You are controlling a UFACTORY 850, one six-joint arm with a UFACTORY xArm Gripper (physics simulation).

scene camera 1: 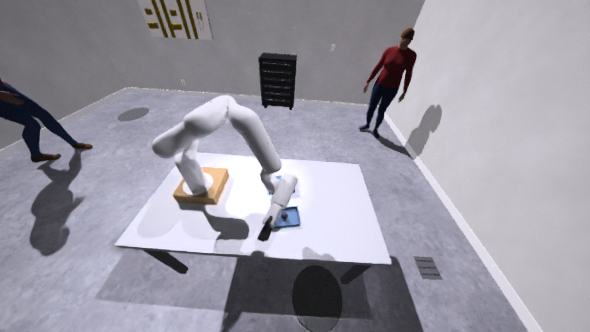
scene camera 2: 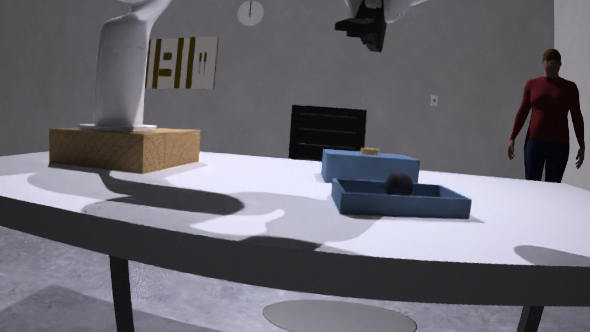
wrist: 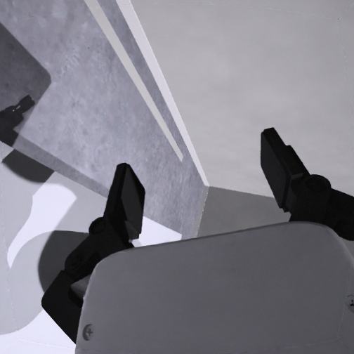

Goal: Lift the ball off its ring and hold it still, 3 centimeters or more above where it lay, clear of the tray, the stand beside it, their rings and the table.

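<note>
The dark ball [scene camera 1: 284, 216] [scene camera 2: 399, 184] sits inside the shallow blue tray [scene camera 1: 298, 223] [scene camera 2: 405, 207] on the white table [scene camera 1: 340, 200] [scene camera 2: 505, 220]. The ring under the ball cannot be made out. The blue stand [scene camera 1: 278, 177] [scene camera 2: 370, 166] is behind the tray, partly hidden by the arm in scene camera 1, with a yellowish ring [scene camera 2: 369, 150] on top. My black gripper [scene camera 1: 264, 235] [scene camera 2: 359, 37] [wrist: 195, 161] is open and empty, high above the table and apart from the ball. In the wrist view its fingers are wide apart; the ball and tray do not show there.
The arm's wooden base block [scene camera 1: 222, 185] [scene camera 2: 170, 150] stands on the table to the left of the tray and stand. A black cabinet [scene camera 1: 278, 80] [scene camera 2: 327, 131] and a person in red [scene camera 1: 395, 67] [scene camera 2: 550, 110] are beyond the table.
</note>
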